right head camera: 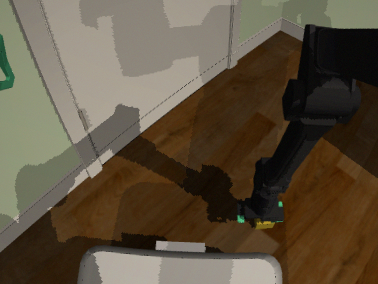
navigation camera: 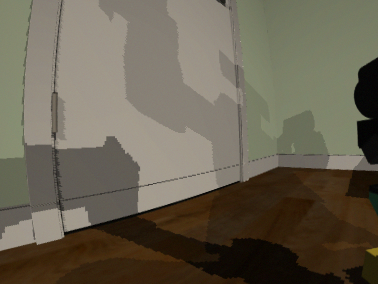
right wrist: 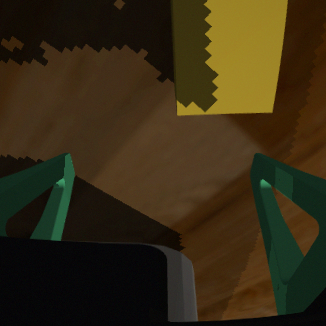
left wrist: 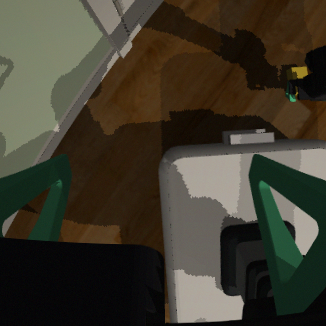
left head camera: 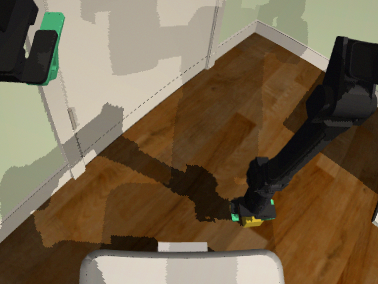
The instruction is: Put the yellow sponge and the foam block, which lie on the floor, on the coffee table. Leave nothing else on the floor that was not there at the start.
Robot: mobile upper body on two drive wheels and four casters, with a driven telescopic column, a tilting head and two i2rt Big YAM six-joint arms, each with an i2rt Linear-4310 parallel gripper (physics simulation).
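Places are measured from the left arm's base along level axes (x back, y right, z up), in centimetres.
Where they show: left gripper, between the fingertips: [left wrist: 159,164] [left head camera: 18,70]; right gripper, between the fingertips: [right head camera: 256,221] [right wrist: 161,162] [left wrist: 298,94] [left head camera: 247,219].
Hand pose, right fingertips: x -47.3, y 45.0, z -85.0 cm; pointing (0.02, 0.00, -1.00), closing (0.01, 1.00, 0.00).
Observation:
After its pixels a point has its place.
The yellow sponge [left head camera: 251,221] @(x -48.3, y 47.7, z -89.2 cm) [right head camera: 264,225] @(x -48.0, y 48.7, z -90.5 cm) [left wrist: 298,73] @(x -55.4, y 48.1, z -89.2 cm) [right wrist: 245,55] @(x -51.8, y 49.8, z -89.2 cm) [navigation camera: 371,267] @(x -56.4, y 45.5, z -91.2 cm) is a yellow block on the wooden floor. The right arm partly covers it in the head views. My right gripper [left head camera: 254,211] [right head camera: 260,212] [right wrist: 161,162] @(x -47.3, y 45.0, z -85.0 cm) is open and points down close by it. In the right wrist view the sponge lies beyond the fingertips, up and right of centre, with no part between them. My left gripper [left wrist: 159,164] @(x -33.8, y -0.1, z -13.7 cm) is open and empty, high at the left in the left head view. The foam block and the coffee table cannot be made out.
The robot's pale base [left head camera: 180,270] @(x -26.6, y 21.5, z -67.7 cm) [right head camera: 180,270] @(x -26.5, y 23.1, z -67.7 cm) [left wrist: 200,240] @(x -6.6, y 6.7, z -67.7 cm) is at the bottom of the head views. A white door [left head camera: 150,45] @(x -99.3, y 12.2, z -58.1 cm) [right head camera: 170,30] @(x -102.8, y 15.2, z -53.3 cm) [navigation camera: 100,115] @(x -80.1, y -4.2, z -65.1 cm) and green walls with white baseboards stand behind the floor. A pale edge [left head camera: 375,215] @(x -47.0, y 106.0, z -92.2 cm) shows at the left head view's right side.

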